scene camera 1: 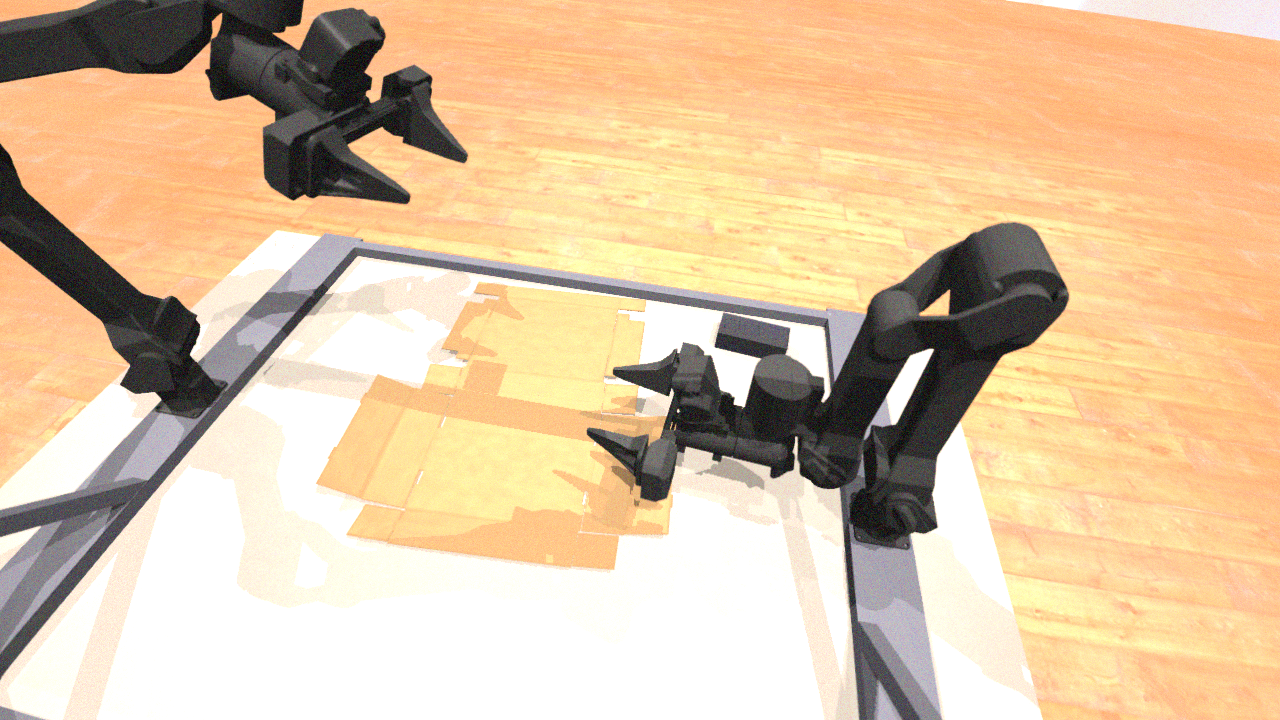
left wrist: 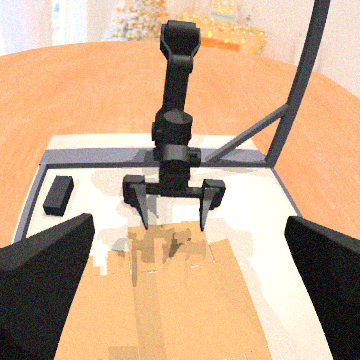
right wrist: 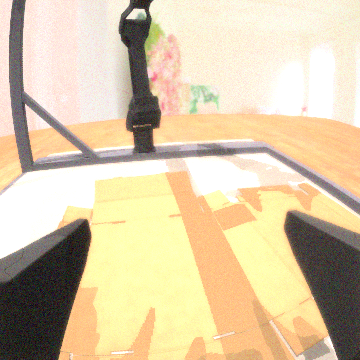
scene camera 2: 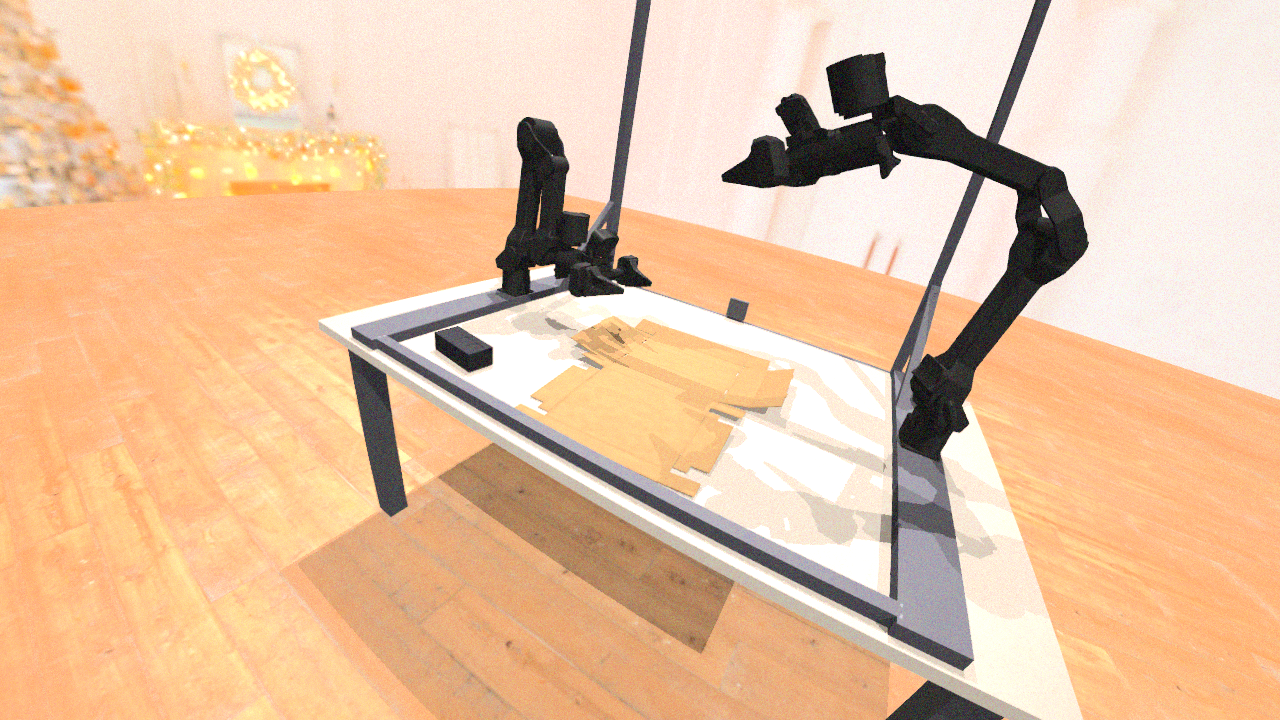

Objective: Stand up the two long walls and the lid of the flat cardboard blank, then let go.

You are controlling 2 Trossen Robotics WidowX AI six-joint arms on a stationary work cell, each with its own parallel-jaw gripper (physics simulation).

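Frame: origin at the left arm's base, x left, y up, z ahead, level; centimetres.
Where they show: left gripper, fingertip midpoint: [scene camera 1: 440, 178] [left wrist: 193, 226] [scene camera 2: 736, 178]; right gripper, fingertip midpoint: [scene camera 1: 600, 399] [left wrist: 174, 229] [right wrist: 189, 225] [scene camera 2: 638, 287]; left arm's base at its link origin: [scene camera 1: 192, 397] [right wrist: 143, 149] [scene camera 2: 918, 445]; right arm's base at its link origin: [scene camera 1: 878, 521] [scene camera 2: 515, 291].
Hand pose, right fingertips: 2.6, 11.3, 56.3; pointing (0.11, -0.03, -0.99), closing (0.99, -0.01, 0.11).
Each offset is from my right fingertips to the top centre of the thing, as dx, dy, dz. "spot": to the spot under its first point. Level surfaces: height alone.
The cardboard blank [scene camera 1: 510, 465] [scene camera 2: 617, 411] [left wrist: 200, 310] [right wrist: 140, 260] lies spread out on the white table, its two large panels and the long strips beside them flat. The flap {spot: -5.9, -10.5, -30.4} [scene camera 1: 353, 447] [scene camera 2: 771, 390] at one end looks slightly raised. My left gripper [scene camera 1: 436, 179] [scene camera 2: 726, 179] is open and empty, high above the table and apart from the cardboard. My right gripper [scene camera 1: 602, 401] [scene camera 2: 636, 286] [left wrist: 174, 229] [right wrist: 189, 225] is open and empty, low over the blank's end on its own arm's side. Shadows cross the blank, and the right gripper hides part of it in scene camera 1.
A black block {+26.2, -9.7, +18.9} [scene camera 1: 751, 334] [scene camera 2: 463, 349] [left wrist: 58, 195] lies on the table {dy -13.2} [scene camera 1: 447, 644] beside the far panel, near the frame corner. Grey frame rails [scene camera 1: 581, 282] [scene camera 2: 760, 542] border the work area. Upright posts [scene camera 2: 630, 107] rise at the frame's other side.
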